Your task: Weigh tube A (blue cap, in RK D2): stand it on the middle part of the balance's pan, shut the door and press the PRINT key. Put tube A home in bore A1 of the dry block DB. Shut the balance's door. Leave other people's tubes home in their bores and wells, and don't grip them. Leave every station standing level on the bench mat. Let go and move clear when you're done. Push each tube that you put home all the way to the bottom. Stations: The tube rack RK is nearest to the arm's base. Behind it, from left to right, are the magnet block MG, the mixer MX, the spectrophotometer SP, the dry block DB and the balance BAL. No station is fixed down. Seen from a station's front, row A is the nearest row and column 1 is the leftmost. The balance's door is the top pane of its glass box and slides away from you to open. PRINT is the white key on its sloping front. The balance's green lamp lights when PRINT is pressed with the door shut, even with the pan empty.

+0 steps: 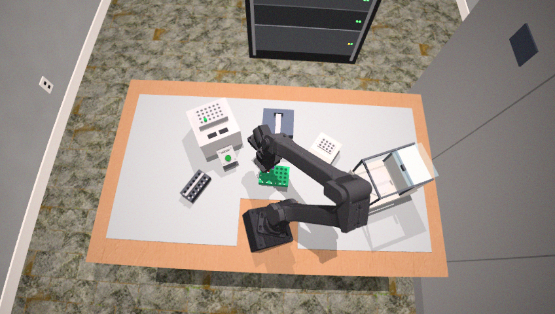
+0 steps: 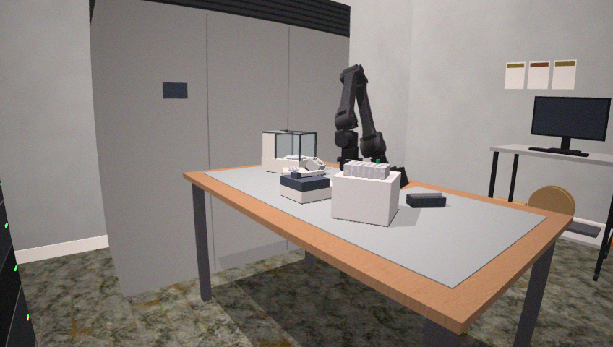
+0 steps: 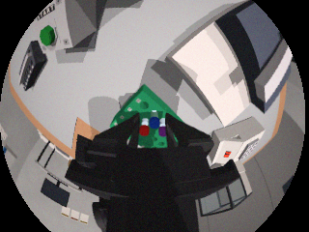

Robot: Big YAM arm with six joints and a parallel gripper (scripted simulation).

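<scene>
Right now my hand is 3 cm to the left of the green rack RK, 3 cm past it and 3 cm above it. The rest, counted from my hand: black magnet block: 30 cm to the left, 11 cm behind, 3 cm below; then white print key: 33 cm to the right, 9 cm behind, 2 cm above; then dry block DB: 24 cm to the right, 9 cm ahead, 2 cm below.
</scene>
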